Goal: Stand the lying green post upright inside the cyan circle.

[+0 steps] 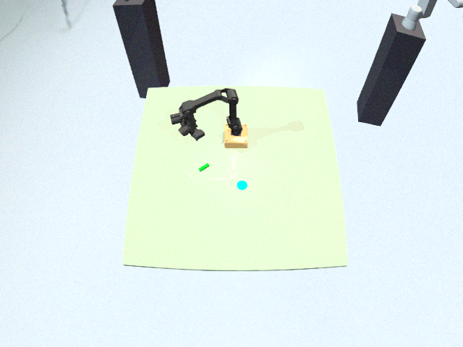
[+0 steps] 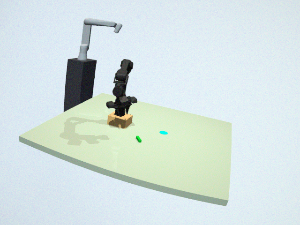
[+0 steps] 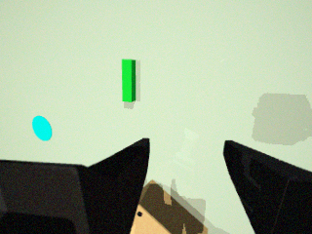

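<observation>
The green post is 15 cm below my gripper tip, 10 cm ahead of it and 6 cm to the left of it. Also, from my gripper tip: cyan circle 31 cm to the left, 18 cm ahead, 16 cm below.
</observation>
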